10 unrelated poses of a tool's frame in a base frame.
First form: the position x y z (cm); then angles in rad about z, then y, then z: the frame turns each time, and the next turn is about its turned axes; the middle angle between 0 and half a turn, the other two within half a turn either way.
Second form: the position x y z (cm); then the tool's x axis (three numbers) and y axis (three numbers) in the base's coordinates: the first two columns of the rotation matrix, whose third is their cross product. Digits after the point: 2 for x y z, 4 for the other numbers.
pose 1, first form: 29.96, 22.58, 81.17, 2.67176, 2.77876, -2.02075
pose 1, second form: 29.96, 22.58, 81.17, 0.0451, 0.9870, 0.1544, 0.9475, 0.0067, -0.3196
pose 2, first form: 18.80, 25.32, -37.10, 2.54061, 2.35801, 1.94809
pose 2, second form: 18.80, 25.32, -37.10, -0.7409, -0.6192, 0.2600, -0.3349, 0.6762, 0.6562
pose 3, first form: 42.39, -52.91, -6.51, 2.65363, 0.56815, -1.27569
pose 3, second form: 42.39, -52.91, -6.51, 0.2320, 0.9600, -0.1565, -0.8487, 0.1212, -0.5148
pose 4, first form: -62.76, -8.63, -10.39, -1.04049, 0.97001, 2.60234
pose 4, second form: -62.76, -8.63, -10.39, 0.1976, 0.6782, 0.7078, -0.8871, -0.1836, 0.4236
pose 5, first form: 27.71, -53.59, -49.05, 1.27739, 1.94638, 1.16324
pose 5, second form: 27.71, -53.59, -49.05, -0.9209, 0.1263, -0.3687, -0.2820, 0.4370, 0.8541
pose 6, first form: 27.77, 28.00, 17.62, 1.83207, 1.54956, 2.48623
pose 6, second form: 27.77, 28.00, 17.62, -0.5844, -0.1737, 0.7926, 0.7693, 0.1923, 0.6093
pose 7, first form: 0.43, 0.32, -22.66, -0.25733, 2.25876, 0.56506
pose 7, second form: 0.43, 0.32, -22.66, -0.3823, 0.6543, -0.6525, 0.5437, 0.7302, 0.4137
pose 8, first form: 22.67, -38.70, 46.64, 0.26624, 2.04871, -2.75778
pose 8, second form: 22.67, -38.70, 46.64, 0.5100, -0.2491, 0.8234, 0.0778, -0.9399, -0.3325
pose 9, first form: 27.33, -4.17, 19.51, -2.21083, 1.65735, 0.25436
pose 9, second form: 27.33, -4.17, 19.51, 0.2518, -0.0832, -0.9642, 0.7633, -0.5955, 0.2507
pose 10, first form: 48.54, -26.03, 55.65, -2.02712, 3.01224, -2.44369
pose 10, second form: 48.54, -26.03, 55.65, -0.9117, -0.3989, 0.0988, -0.4070, 0.9097, -0.0829
